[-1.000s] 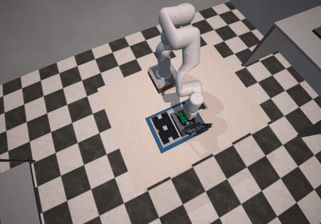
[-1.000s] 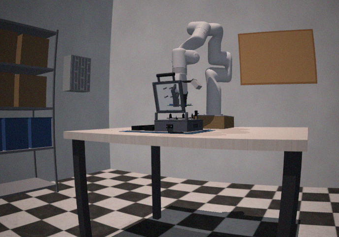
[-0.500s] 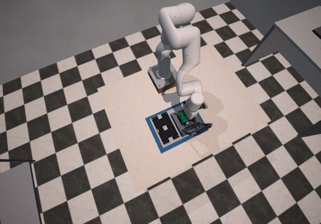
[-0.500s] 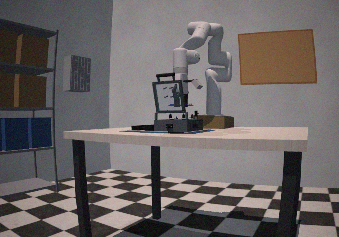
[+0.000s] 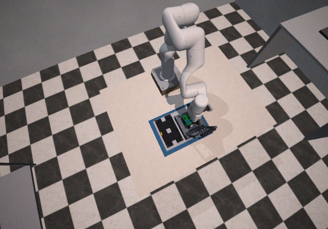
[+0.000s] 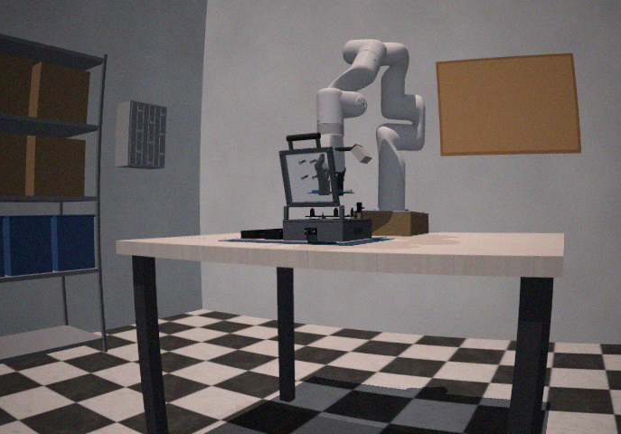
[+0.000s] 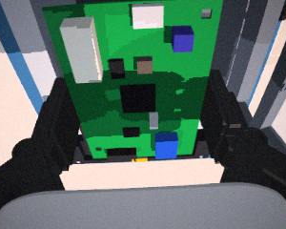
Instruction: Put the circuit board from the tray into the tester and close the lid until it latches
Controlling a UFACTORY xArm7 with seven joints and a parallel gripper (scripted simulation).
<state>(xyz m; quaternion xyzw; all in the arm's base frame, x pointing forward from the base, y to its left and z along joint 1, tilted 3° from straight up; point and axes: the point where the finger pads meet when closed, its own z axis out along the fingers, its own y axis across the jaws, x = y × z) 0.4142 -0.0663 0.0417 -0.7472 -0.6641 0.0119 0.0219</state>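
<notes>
My gripper is now 5 cm past the latch hook, 7 cm to the right of it and 5 cm above it. The rest, counted from my hand: tester lid: 12 cm ahead, 1 cm to the right, 5 cm above; then green circuit board: right at my hand.
</notes>
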